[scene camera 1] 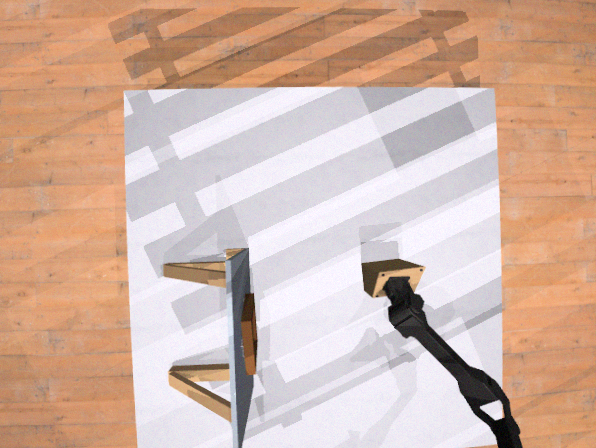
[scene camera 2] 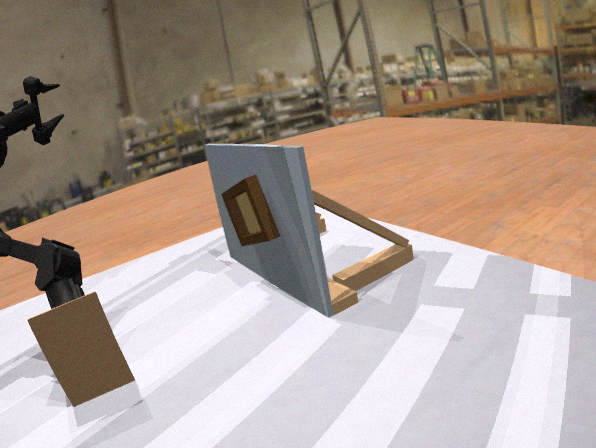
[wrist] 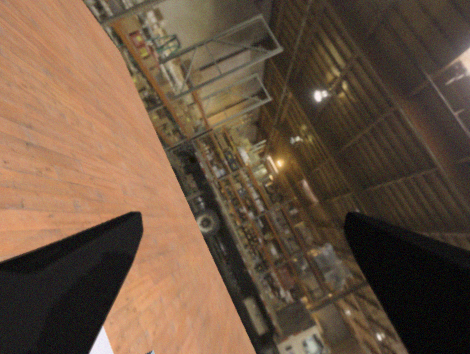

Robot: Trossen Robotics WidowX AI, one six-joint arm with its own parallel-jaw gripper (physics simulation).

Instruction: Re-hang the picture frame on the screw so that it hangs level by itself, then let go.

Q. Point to a grey wall panel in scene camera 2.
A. At 294, 262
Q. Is my gripper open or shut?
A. Open.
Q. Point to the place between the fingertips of my gripper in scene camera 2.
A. At 61, 100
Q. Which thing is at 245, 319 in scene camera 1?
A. A brown picture frame.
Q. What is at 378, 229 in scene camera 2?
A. A wooden brace.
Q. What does my gripper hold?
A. Nothing.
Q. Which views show the brown picture frame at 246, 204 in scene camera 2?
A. Scene camera 1 and scene camera 2 only.
